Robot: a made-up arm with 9 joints. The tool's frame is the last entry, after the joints.
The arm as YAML. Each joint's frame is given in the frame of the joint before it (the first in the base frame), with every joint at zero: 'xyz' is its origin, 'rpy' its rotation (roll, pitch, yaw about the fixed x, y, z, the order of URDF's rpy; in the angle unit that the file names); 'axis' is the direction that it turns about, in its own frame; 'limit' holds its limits. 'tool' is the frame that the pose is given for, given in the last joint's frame.
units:
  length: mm
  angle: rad
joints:
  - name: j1
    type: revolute
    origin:
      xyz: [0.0, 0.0, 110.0]
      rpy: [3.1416, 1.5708, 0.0]
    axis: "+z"
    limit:
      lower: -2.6
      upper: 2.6
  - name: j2
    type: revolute
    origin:
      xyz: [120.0, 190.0, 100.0]
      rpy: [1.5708, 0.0, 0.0]
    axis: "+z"
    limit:
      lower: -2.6
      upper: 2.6
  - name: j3
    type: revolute
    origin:
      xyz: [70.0, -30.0, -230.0]
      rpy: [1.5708, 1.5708, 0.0]
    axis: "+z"
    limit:
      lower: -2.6
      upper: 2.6
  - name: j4
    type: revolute
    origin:
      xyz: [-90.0, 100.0, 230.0]
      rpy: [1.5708, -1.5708, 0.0]
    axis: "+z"
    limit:
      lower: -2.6
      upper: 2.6
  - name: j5
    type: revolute
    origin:
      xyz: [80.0, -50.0, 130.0]
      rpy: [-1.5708, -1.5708, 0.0]
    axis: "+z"
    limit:
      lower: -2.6
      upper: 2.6
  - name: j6
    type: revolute
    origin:
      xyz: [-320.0, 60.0, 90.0]
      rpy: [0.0, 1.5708, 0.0]
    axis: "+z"
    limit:
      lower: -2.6
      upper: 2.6
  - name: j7
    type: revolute
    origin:
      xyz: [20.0, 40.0, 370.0]
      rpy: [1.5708, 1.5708, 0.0]
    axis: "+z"
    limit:
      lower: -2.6
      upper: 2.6
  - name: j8
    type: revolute
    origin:
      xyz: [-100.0, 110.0, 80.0]
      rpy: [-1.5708, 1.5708, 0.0]
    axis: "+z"
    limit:
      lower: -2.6
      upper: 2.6
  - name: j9
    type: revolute
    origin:
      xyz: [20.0, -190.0, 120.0]
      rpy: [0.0, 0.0, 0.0]
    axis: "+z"
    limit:
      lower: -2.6
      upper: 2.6
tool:
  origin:
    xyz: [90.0, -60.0, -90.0]
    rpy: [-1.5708, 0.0, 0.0]
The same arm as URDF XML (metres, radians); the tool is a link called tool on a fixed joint. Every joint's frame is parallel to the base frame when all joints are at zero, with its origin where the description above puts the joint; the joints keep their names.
<robot name="arm">
  <link name="base"/>
  <link name="link1"/>
  <link name="link2"/>
  <link name="link3"/>
  <link name="link4"/>
  <link name="link5"/>
  <link name="link6"/>
  <link name="link7"/>
  <link name="link8"/>
  <link name="link9"/>
  <link name="tool"/>
  <joint name="j1" type="revolute">
    <parent link="base"/>
    <child link="link1"/>
    <origin xyz="0.0000 0.0000 0.1100"/>
    <axis xyz="-1 0 0"/>
    <limit lower="-2.6000" upper="2.6000"/>
  </joint>
  <joint name="j2" type="revolute">
    <parent link="link1"/>
    <child link="link2"/>
    <origin xyz="-0.1000 -0.1900 -0.1200"/>
    <axis xyz="0 1 0"/>
    <limit lower="-2.6000" upper="2.6000"/>
  </joint>
  <joint name="j3" type="revolute">
    <parent link="link2"/>
    <child link="link3"/>
    <origin xyz="0.0300 -0.2300 -0.0700"/>
    <axis xyz="1 0 0"/>
    <limit lower="-2.6000" upper="2.6000"/>
  </joint>
  <joint name="j4" type="revolute">
    <parent link="link3"/>
    <child link="link4"/>
    <origin xyz="0.2300 0.0900 -0.1000"/>
    <axis xyz="0 0 1"/>
    <limit lower="-2.6000" upper="2.6000"/>
  </joint>
  <joint name="j5" type="revolute">
    <parent link="link4"/>
    <child link="link5"/>
    <origin xyz="0.0800 -0.0500 0.1300"/>
    <axis xyz="0 1 0"/>
    <limit lower="-2.6000" upper="2.6000"/>
  </joint>
  <joint name="j6" type="revolute">
    <parent link="link5"/>
    <child link="link6"/>
    <origin xyz="0.0600 0.0900 -0.3200"/>
    <axis xyz="0 0 1"/>
    <limit lower="-2.6000" upper="2.6000"/>
  </joint>
  <joint name="j7" type="revolute">
    <parent link="link6"/>
    <child link="link7"/>
    <origin xyz="0.0400 -0.0200 0.3700"/>
    <axis xyz="-1 0 0"/>
    <limit lower="-2.6000" upper="2.6000"/>
  </joint>
  <joint name="j8" type="revolute">
    <parent link="link7"/>
    <child link="link8"/>
    <origin xyz="-0.0800 -0.1100 0.1000"/>
    <axis xyz="0 -1 0"/>
    <limit lower="-2.6000" upper="2.6000"/>
  </joint>
  <joint name="j9" type="revolute">
    <parent link="link8"/>
    <child link="link9"/>
    <origin xyz="0.0200 -0.1200 -0.1900"/>
    <axis xyz="0 -1 0"/>
    <limit lower="-2.6000" upper="2.6000"/>
  </joint>
  <joint name="tool_joint" type="fixed">
    <parent link="link9"/>
    <child link="tool"/>
    <origin xyz="0.0900 0.0900 -0.0600" rpy="0.0000 0.0000 0.0000"/>
  </joint>
</robot>

